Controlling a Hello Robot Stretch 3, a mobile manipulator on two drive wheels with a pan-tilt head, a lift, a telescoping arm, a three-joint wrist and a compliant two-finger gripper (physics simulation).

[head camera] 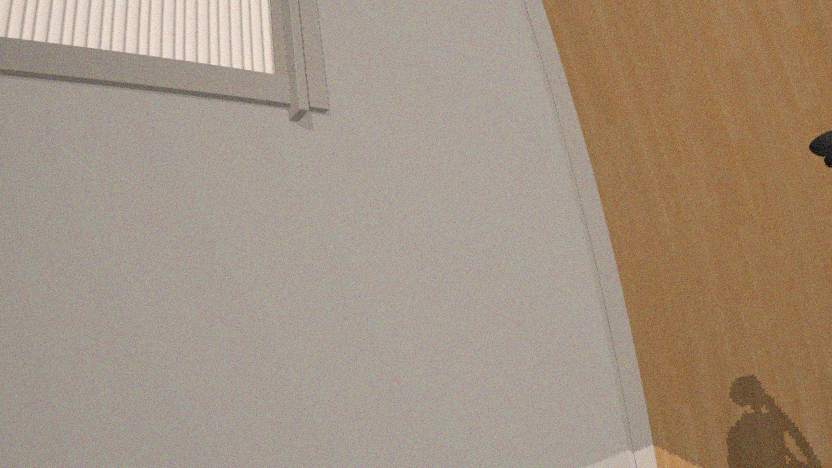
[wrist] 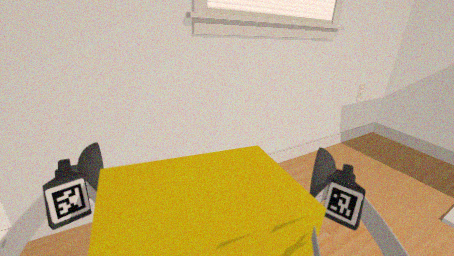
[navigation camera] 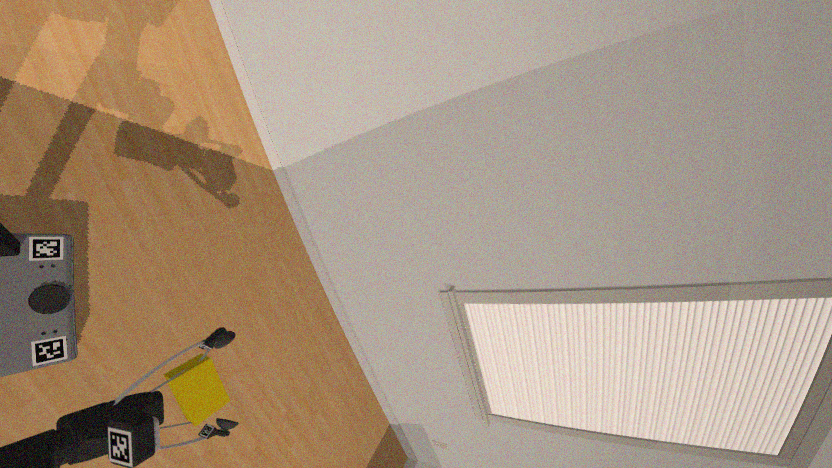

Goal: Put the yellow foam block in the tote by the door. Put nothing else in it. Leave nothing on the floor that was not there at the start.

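Pixels of known places: gripper, between the fingertips: (head camera: 820, 61) (wrist: 211, 164) (navigation camera: 234, 377); robot's base, origin of its link: (navigation camera: 49, 296).
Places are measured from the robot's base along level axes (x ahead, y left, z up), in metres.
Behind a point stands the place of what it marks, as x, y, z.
The yellow foam block (navigation camera: 198, 391) @[0.164, -0.153, 0.728] (wrist: 200, 205) @[0.159, -0.154, 0.728] is between the two fingers of my gripper (navigation camera: 221, 381) @[0.233, -0.164, 0.698] (wrist: 211, 164) @[0.233, -0.164, 0.698], which is shut on it. The block is held up off the floor, in the lower left of the navigation view and across the bottom middle of the wrist view. Its lower part is cut off in the wrist view. A dark fingertip shows at the right edge of the head view, where the block does not show. The tote and the door do not show in these views.
A pale wall (head camera: 407, 261) @[0.948, 0.114, 0.627] (navigation camera: 581, 203) @[0.934, 0.147, 1.333] (wrist: 125, 90) @[0.952, 0.105, 0.554] with a window (head camera: 139, 34) @[1.095, -0.237, 1.104] (navigation camera: 640, 360) @[1.187, -0.447, 1.508] (wrist: 270, 9) @[1.204, -0.487, 0.871] stands beyond the wooden floor (head camera: 698, 203) @[0.718, -0.044, 0.001] (navigation camera: 279, 302) @[0.753, -0.156, 0.001] (wrist: 400, 175) @[1.097, -1.432, 0.000]. My base (navigation camera: 17, 308) @[-0.051, -0.014, 0.160] is at the left of the navigation view. A room corner shows at the right of the wrist view.
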